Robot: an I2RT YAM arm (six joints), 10 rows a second.
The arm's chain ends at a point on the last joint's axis. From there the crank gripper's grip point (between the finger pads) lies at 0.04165 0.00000 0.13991 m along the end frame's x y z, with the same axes.
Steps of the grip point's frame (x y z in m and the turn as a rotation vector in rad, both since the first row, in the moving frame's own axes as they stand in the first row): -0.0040, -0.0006, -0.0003, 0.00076, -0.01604, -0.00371; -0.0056, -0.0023, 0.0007, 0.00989, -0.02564, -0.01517; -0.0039, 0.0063, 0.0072, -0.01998, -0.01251, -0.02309; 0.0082, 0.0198, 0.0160, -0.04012, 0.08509, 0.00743; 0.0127, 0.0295, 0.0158, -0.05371, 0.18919, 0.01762; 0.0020, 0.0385, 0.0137, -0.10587, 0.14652, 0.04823
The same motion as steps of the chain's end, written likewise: -0.0018, -0.0003, -0.0009, 0.00076, -0.01604, -0.00371; -0.0020, -0.0003, -0.0003, 0.00989, -0.02564, -0.01517; -0.0022, 0.0044, 0.0067, -0.01998, -0.01251, -0.02309; -0.0035, 0.0139, 0.0202, -0.04012, 0.08509, 0.00743; -0.0128, 0.0213, 0.0263, -0.05371, 0.18919, 0.01762; -0.0175, 0.0216, 0.0222, -0.10587, 0.14652, 0.04823
